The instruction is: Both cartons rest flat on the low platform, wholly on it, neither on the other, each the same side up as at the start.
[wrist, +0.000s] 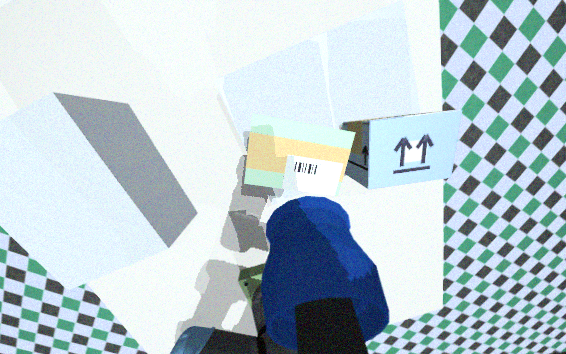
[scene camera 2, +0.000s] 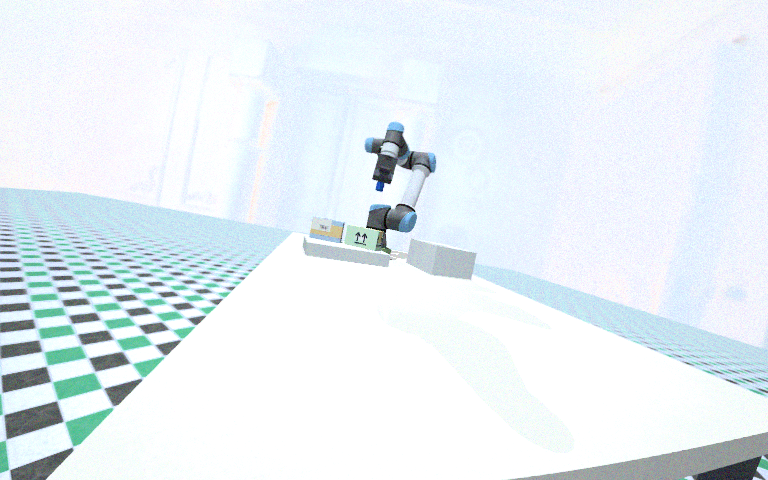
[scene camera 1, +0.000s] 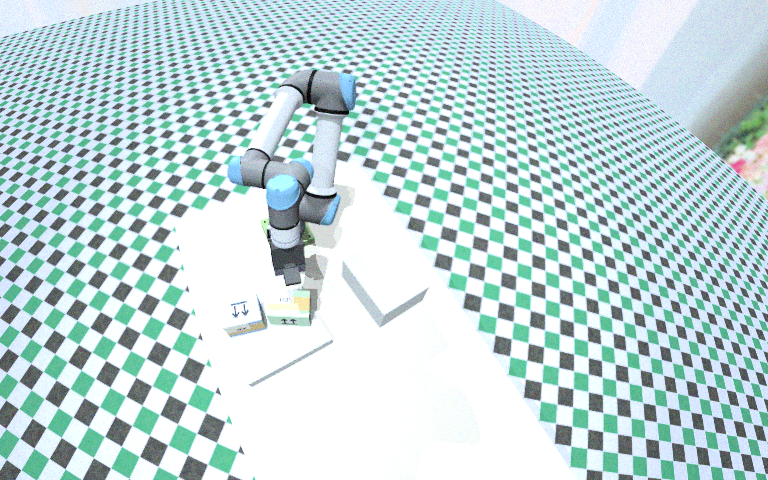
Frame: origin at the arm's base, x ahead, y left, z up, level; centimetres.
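Seen in the pictures: hand, tool point: [wrist: 308, 231] [scene camera 2: 379, 190].
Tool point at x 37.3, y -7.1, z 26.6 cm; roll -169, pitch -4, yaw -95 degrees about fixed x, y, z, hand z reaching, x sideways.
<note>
Offsets run from my tool point to a thing's top centre. Level surfaces: height alone.
The green carton @(dx -0.5, dy -2.2, dz -17.0 cm) [scene camera 1: 288, 311] [scene camera 2: 361, 237] [wrist: 300, 145] rests flat on the low platform @(dx +4.2, dy -10.0, dz -25.2 cm) [scene camera 1: 283, 353] [scene camera 2: 345, 254] [wrist: 280, 80], its up-arrows on the side facing scene camera 2. The blue carton @(dx -2.9, dy -18.3, dz -16.4 cm) [scene camera 1: 243, 312] [scene camera 2: 326, 229] [wrist: 415, 150] rests flat beside it, arrows on its top face, with a narrow gap between them. Neither is on the other. The platform's edges nearest the arm are washed out or hidden, so the cartons' margins there cannot be told. My suction cup [scene camera 2: 380, 189] [wrist: 310, 202] is off and empty, well above the cartons.
A taller pale block @(dx -0.2, dy +33.0, dz -18.0 cm) [scene camera 1: 385, 283] [scene camera 2: 440, 259] [wrist: 100, 175] stands on the white table @(dz -30.0 cm) [scene camera 1: 385, 396] [scene camera 2: 283, 367], to the right of the platform in both scene views. The arm's green base plate [scene camera 1: 309, 233] is behind the cartons.
</note>
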